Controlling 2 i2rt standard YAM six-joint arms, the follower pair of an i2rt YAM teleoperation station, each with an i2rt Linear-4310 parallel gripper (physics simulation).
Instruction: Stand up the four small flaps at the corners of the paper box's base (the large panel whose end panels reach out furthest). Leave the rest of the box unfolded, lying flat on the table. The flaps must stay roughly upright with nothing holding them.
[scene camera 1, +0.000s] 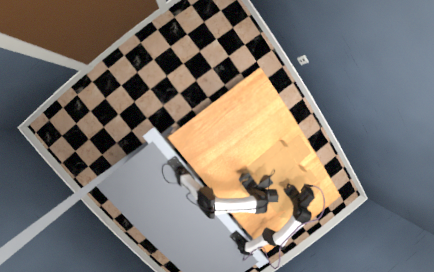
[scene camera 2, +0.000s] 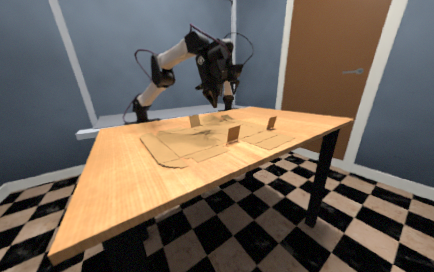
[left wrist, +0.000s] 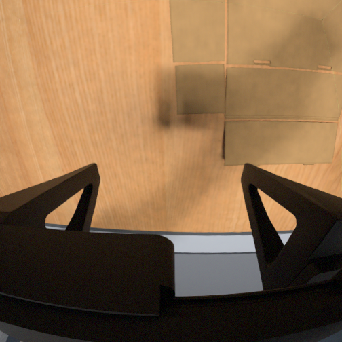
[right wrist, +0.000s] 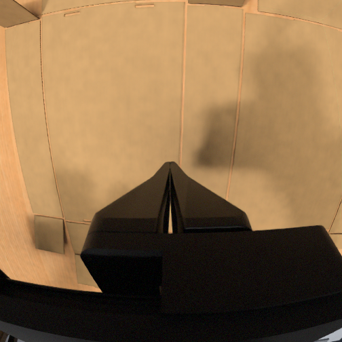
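Seen in the pictures: left gripper, fingertip midpoint: (scene camera 1: 246, 179) (scene camera 2: 227, 95); right gripper, fingertip midpoint: (scene camera 1: 288, 183) (scene camera 2: 215, 108); left arm's base at its link origin: (scene camera 1: 181, 170); right arm's base at its link origin: (scene camera 1: 241, 241) (scene camera 2: 143, 122).
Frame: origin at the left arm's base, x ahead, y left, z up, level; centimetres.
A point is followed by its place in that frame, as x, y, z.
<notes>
The tan paper box (scene camera 1: 272, 155) {52.4, -27.7, 1.7} (scene camera 2: 180, 145) {55.4, -63.4, 1.7} lies unfolded on the table. In scene camera 2 three small flaps stand upright: one at the back (scene camera 2: 194, 121) {36.2, -49.1, 4.3}, one near the middle (scene camera 2: 233, 135) {63.6, -47.1, 3.9} and one at the right (scene camera 2: 271, 123) {62.3, -24.9, 4.2}. The fourth small flap (left wrist: 200, 89) (right wrist: 50, 234) looks flat beside the base's near end panel (left wrist: 282, 92). The base panel (left wrist: 280, 30) (right wrist: 112, 100) lies flat. My left gripper (left wrist: 170, 170) is open and empty, above the table near that flap. My right gripper (right wrist: 169, 169) (scene camera 2: 215, 105) {48.9, -44.7, 11.6} is shut and empty above the box; its body hides part of the near edge.
The wooden table (scene camera 1: 220, 125) {36.6, 8.3, 1.5} (scene camera 2: 115, 185) {67.4, -81.4, 1.5} carries the box. A grey bench (scene camera 1: 165, 205) {-22.8, -12.5, 0.5} with a pale edge strip lies along the arms' side. The two arms stand close together over the table in scene camera 1. Gripper shadows fall on the box and table.
</notes>
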